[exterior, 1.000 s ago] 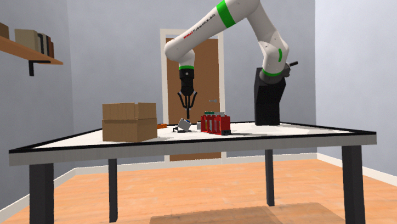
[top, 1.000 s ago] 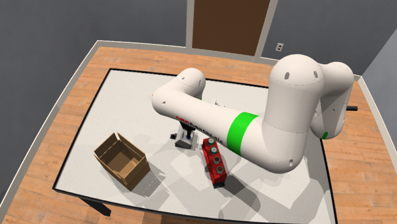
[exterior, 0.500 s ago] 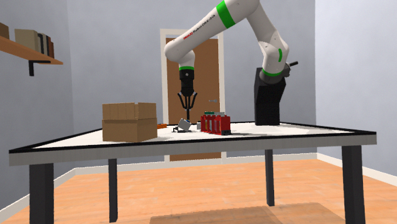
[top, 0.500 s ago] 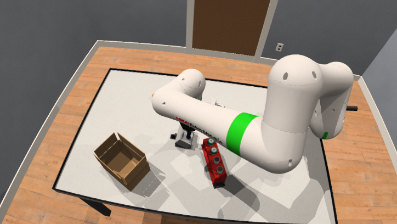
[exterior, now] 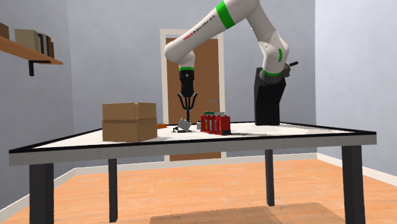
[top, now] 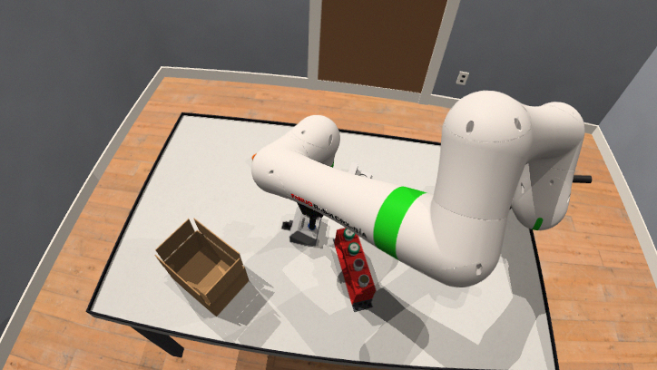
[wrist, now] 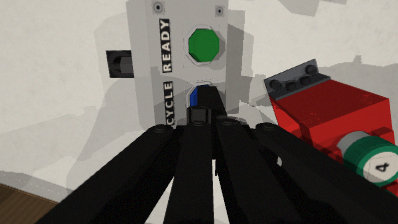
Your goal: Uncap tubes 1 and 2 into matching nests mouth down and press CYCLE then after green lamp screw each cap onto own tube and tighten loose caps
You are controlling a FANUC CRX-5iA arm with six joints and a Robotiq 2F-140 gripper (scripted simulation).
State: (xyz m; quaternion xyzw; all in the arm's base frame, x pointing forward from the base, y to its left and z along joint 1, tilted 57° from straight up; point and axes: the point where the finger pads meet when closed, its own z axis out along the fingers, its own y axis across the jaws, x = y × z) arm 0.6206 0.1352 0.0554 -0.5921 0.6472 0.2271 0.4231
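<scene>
My hand is 40 mm above the blue key. Also, from my hand: key housing: 50 mm below, 20 mm to the right, 20 mm ahead; then cap 4: 120 mm behind, 30 mm to the left, 10 mm above; then green key: 40 mm to the right, 40 mm below.
</scene>
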